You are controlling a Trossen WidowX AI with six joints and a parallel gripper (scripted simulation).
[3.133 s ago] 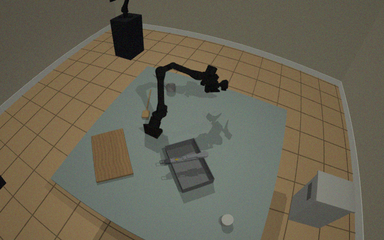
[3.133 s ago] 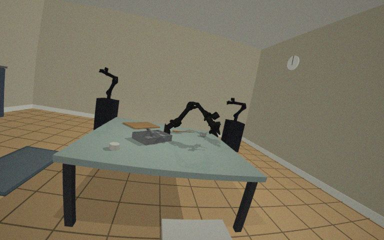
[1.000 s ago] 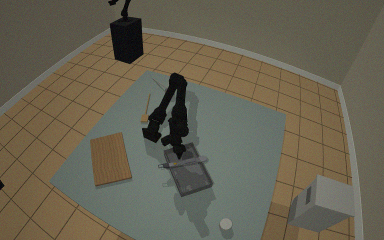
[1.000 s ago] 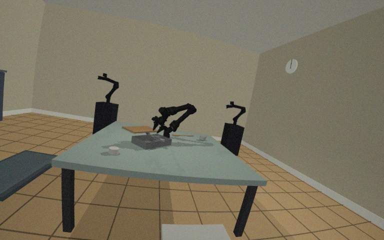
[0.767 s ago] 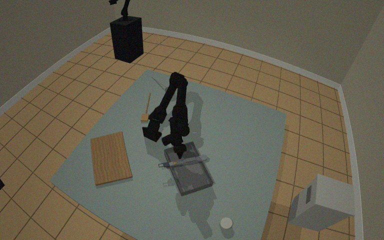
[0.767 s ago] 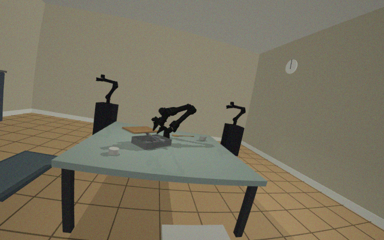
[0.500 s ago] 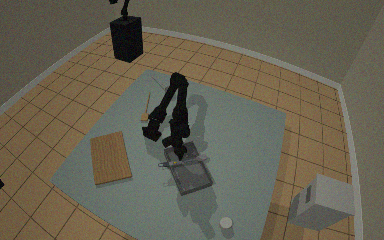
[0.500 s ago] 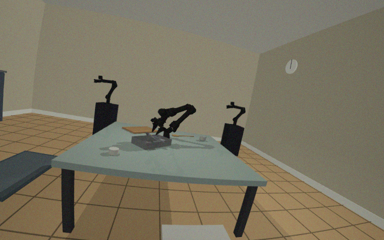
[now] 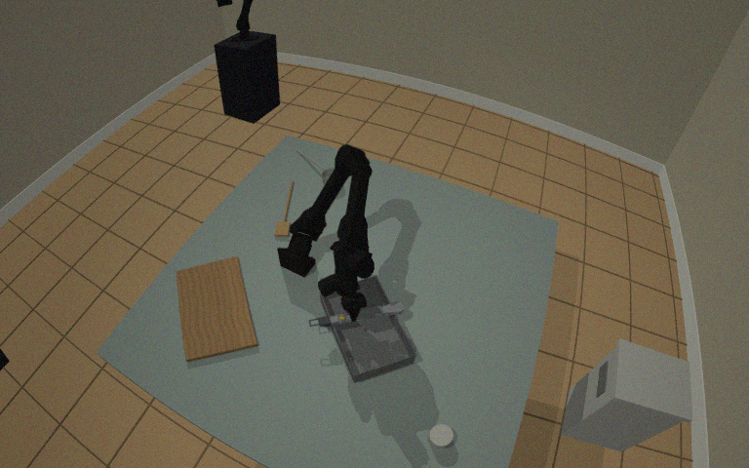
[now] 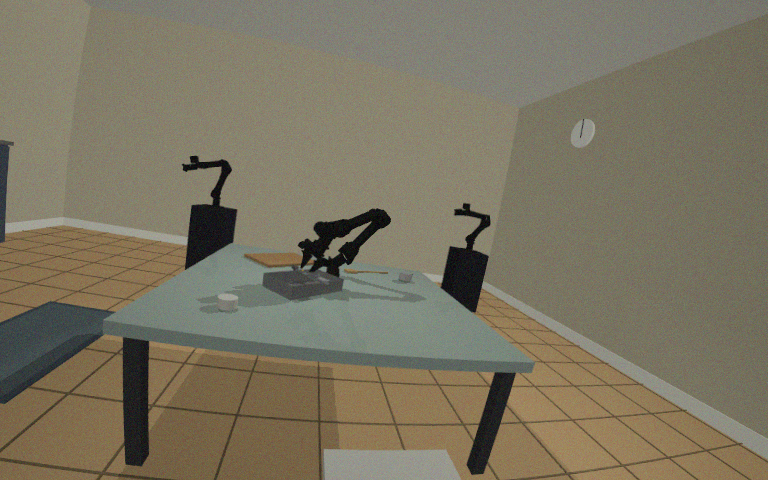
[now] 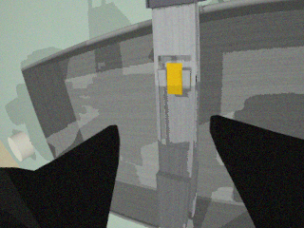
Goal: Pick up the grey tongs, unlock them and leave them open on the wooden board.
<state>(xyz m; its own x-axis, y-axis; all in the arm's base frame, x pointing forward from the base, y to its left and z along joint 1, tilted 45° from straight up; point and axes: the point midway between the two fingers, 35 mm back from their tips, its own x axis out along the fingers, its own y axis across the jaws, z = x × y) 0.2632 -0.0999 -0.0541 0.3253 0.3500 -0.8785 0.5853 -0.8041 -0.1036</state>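
Right now my gripper tip is 4 cm short of the grey roasting tin, 4 cm above it and 1 cm to the right of it. The rest, counted from my gripper tip: white round cup (38 cm ahead, 21 cm to the right, 5 cm below); then wooden board (42 cm behind, 17 cm to the right, 6 cm below).
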